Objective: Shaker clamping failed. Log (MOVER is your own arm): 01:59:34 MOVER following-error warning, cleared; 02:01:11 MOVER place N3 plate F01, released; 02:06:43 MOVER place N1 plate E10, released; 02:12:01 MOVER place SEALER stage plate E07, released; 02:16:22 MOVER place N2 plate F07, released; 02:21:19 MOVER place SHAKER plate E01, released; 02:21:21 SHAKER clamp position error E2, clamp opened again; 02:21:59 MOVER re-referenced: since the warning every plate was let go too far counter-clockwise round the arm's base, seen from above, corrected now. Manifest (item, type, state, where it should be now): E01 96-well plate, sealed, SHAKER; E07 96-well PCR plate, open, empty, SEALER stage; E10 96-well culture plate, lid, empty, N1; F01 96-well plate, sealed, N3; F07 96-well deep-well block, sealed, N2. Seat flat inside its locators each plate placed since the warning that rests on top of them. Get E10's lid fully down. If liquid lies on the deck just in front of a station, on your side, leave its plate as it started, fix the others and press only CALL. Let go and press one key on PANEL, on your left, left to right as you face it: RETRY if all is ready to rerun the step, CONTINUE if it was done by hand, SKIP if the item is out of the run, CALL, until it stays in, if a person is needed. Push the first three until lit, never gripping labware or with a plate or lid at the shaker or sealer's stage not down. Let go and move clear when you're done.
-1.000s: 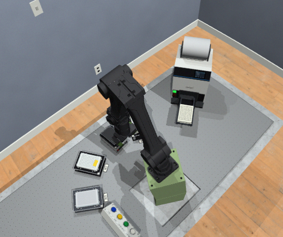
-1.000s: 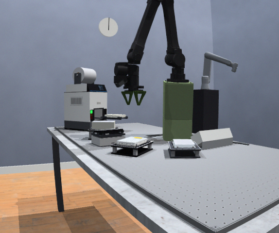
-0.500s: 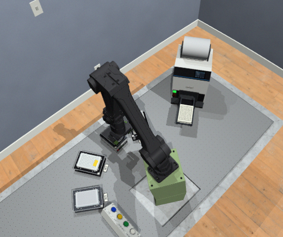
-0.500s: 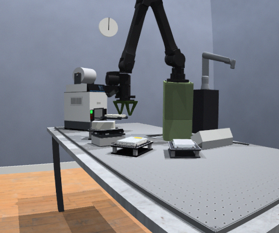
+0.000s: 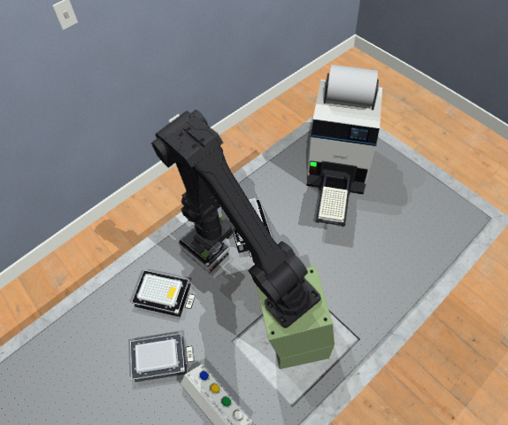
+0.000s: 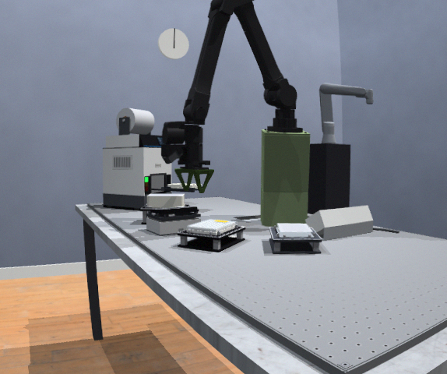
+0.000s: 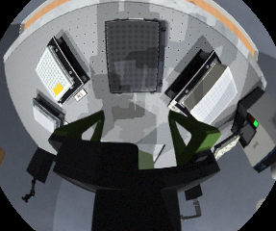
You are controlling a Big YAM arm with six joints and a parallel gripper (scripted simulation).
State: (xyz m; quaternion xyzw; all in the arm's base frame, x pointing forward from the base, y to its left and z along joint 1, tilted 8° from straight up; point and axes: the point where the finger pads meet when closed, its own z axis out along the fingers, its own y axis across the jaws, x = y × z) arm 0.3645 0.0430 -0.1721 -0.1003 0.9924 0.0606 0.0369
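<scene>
Now: hand 70 mm short of the dark sealed plate, 60 mm above it and 20 mm to the right of it. From my hand the other things lie so: white deep-well block (160 mm to the right, 50 mm below, 50 mm ahead); film roll (620 mm to the right, 270 mm above, 80 mm ahead).
</scene>
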